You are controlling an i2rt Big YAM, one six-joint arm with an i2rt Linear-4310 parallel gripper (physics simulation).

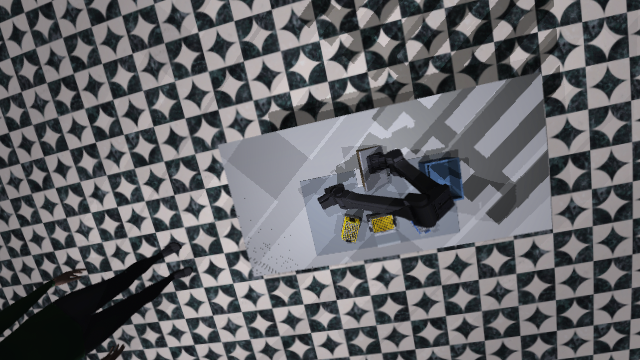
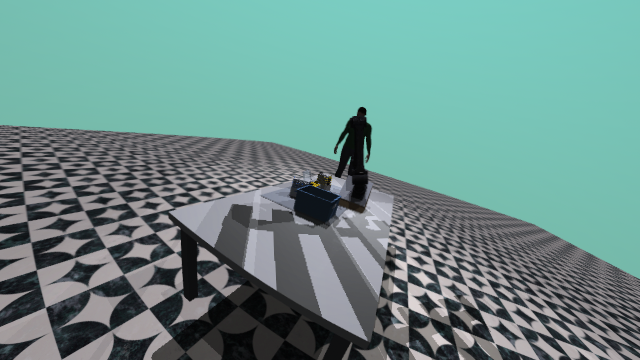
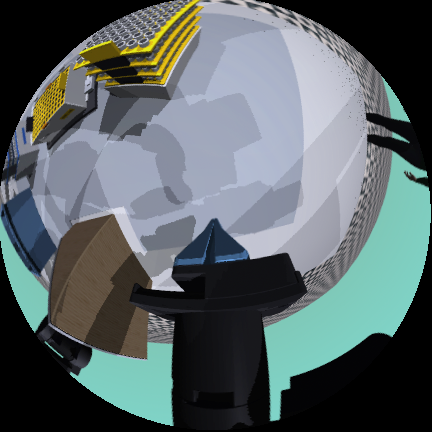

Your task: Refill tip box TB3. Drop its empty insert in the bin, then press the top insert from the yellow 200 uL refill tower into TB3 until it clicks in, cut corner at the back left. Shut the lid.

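My gripper (image 1: pixel 321 199) (image 3: pixel 214 222) is shut on nothing, its blue fingertips pressed together. It hovers over the pale mat (image 1: pixel 313 237), a little back from the yellow refill tower (image 1: pixel 350 228) (image 3: pixel 137 52), a stack of yellow inserts. To the tower's right stands a tip box with a yellow insert (image 1: pixel 382 223) (image 3: pixel 48 102), a grey lid part (image 3: pixel 76 95) beside it. The blue bin (image 1: pixel 443 174) (image 2: pixel 315 202) (image 3: pixel 19 225) stands behind the arm's elbow. I cannot read a TB3 label.
The arm's base sits on a wooden plate (image 1: pixel 360 168) (image 3: pixel 92 282). A blue tip box (image 1: pixel 420 229) is mostly hidden under the arm. A dark human figure (image 2: pixel 356 141) stands beyond the table (image 2: pixel 313 277).
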